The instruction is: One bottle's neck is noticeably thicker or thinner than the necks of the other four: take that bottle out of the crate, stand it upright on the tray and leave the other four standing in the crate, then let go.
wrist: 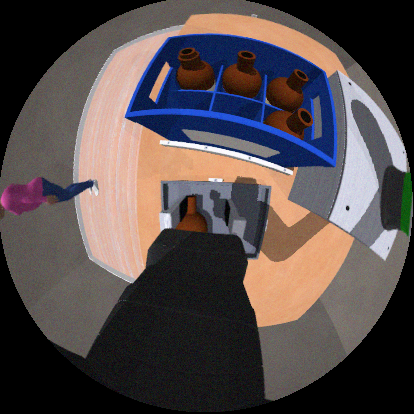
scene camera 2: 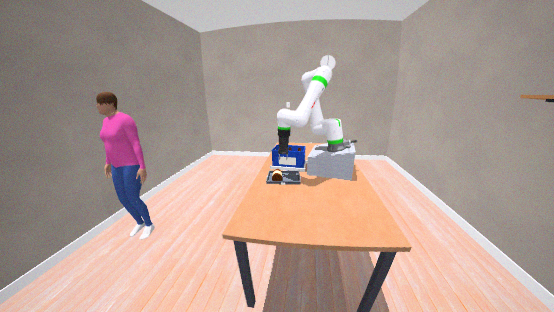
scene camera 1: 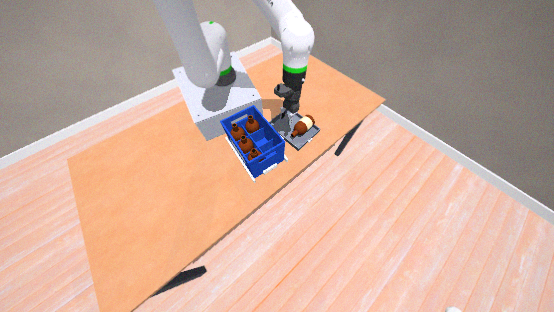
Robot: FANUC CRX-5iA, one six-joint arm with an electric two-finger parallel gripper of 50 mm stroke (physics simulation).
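Where they show: gripper, between the fingertips: [wrist: 205, 204] [scene camera 2: 283, 159] [scene camera 1: 286, 120]; arm's base, origin of its link: [scene camera 2: 336, 149] [scene camera 1: 222, 75].
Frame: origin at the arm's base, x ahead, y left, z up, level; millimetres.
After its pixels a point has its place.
Note:
A brown bottle with a cream label [scene camera 1: 304, 125] {x 506, y 96, z -129 mm} [scene camera 2: 277, 175] {x 489, y 175, z -134 mm} [wrist: 194, 221] {x 472, y 67, z -136 mm} lies on its side on the grey tray [scene camera 1: 308, 140] {x 564, y 65, z -184 mm} [scene camera 2: 292, 178] {x 372, y 106, z -197 mm} [wrist: 255, 220] {x 335, y 92, z -197 mm}, neck toward the crate. The blue crate [scene camera 1: 260, 170] {x 491, y -247, z -155 mm} [scene camera 2: 301, 161] {x 281, y -40, z -114 mm} [wrist: 310, 154] {x 306, y -46, z -37 mm} holds four upright brown bottles: one [scene camera 1: 254, 154] {x 461, y -236, z -47 mm} [wrist: 195, 75] {x 444, y -201, z -84 mm} at the far end from the base, one [scene camera 1: 245, 145] {x 379, y -218, z -78 mm} [wrist: 242, 80] {x 369, y -180, z -83 mm} in the middle, and two [scene camera 1: 237, 132] {x 295, y -189, z -77 mm} [wrist: 285, 95] {x 295, y -160, z -85 mm}, [scene camera 1: 252, 125] {x 320, y -110, z -79 mm} [wrist: 282, 122] {x 320, y -99, z -76 mm} at the base end. My gripper [scene camera 1: 287, 115] {x 439, y 18, z -70 mm} [scene camera 2: 283, 156] {x 439, y 18, z -70 mm} [wrist: 205, 204] {x 439, y 18, z -70 mm} is open and empty above the tray. In the wrist view its body hides the lying bottle's lower part.
The robot's base block [scene camera 1: 225, 107] {x 156, y -131, z -41 mm} [scene camera 2: 330, 162] {x 79, y 110, z -71 mm} [wrist: 350, 175] {x 199, y -29, z -42 mm} stands beside the crate. White strips [wrist: 225, 156] {x 405, y -62, z -188 mm} run along the crate's foot. The table edge [scene camera 1: 240, 220] {x 568, y -469, z -204 mm} runs past crate and tray. A person [scene camera 2: 122, 145] [wrist: 25, 196] stands on the floor beside the table.

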